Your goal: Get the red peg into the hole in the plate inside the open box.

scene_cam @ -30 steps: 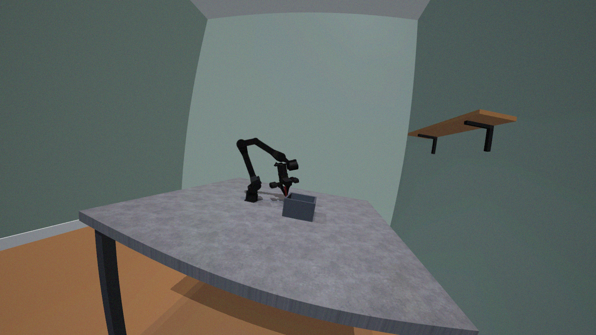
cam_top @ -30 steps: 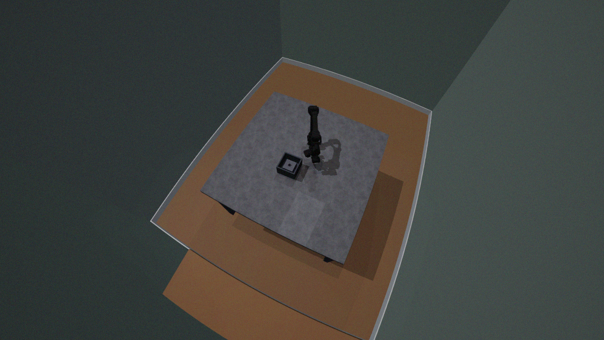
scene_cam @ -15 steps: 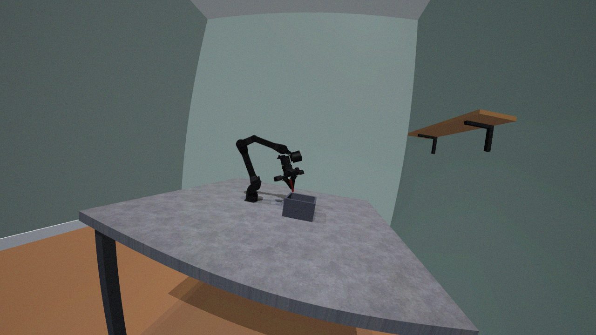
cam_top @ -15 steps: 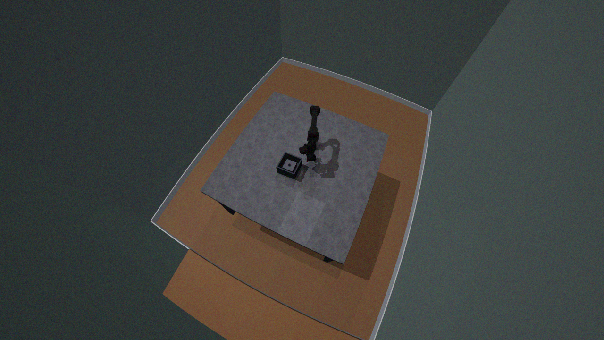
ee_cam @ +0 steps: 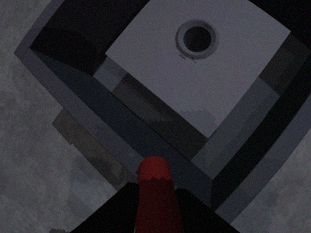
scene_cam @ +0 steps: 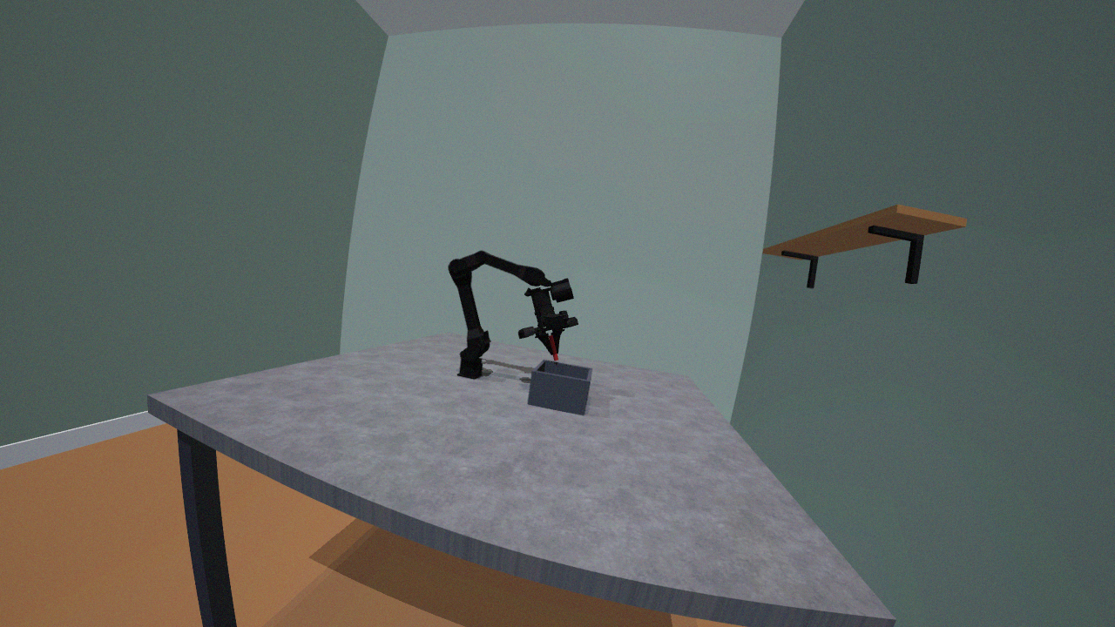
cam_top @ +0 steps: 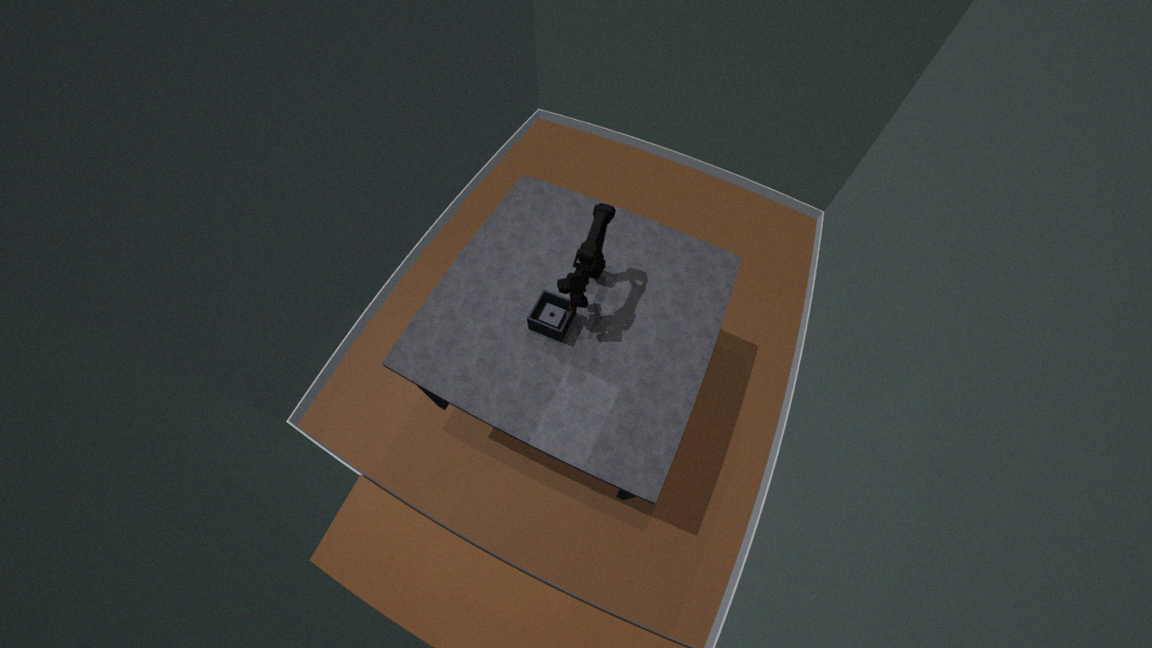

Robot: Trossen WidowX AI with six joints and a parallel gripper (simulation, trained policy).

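Right now my gripper tip is 2 cm below the red peg and 1 cm past it. The rest, counted from my gripper tip: light plate (8 cm below, 7 cm to the right, 5 cm ahead); then dark box (10 cm below, 7 cm to the right, 5 cm ahead).
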